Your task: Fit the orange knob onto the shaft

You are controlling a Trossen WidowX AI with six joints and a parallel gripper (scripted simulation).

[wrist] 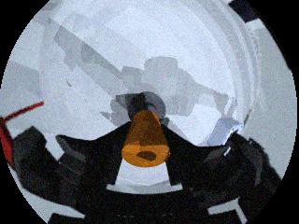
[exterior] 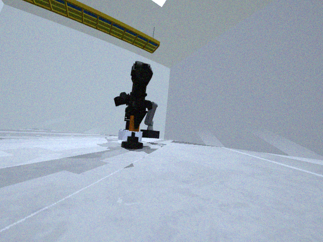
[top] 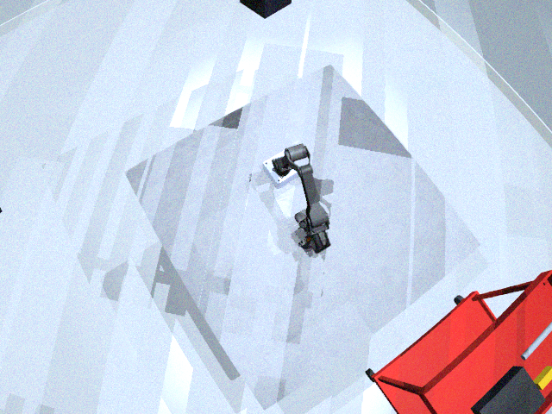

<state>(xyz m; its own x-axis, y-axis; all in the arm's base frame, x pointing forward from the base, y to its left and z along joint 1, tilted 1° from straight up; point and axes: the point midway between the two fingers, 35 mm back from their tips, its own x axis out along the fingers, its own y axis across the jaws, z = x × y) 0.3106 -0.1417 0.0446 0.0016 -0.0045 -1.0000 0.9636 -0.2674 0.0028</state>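
Now: the orange knob 20 mm above my gripper tip. Also, from my gripper tip: dark pedestal: 40 mm below.
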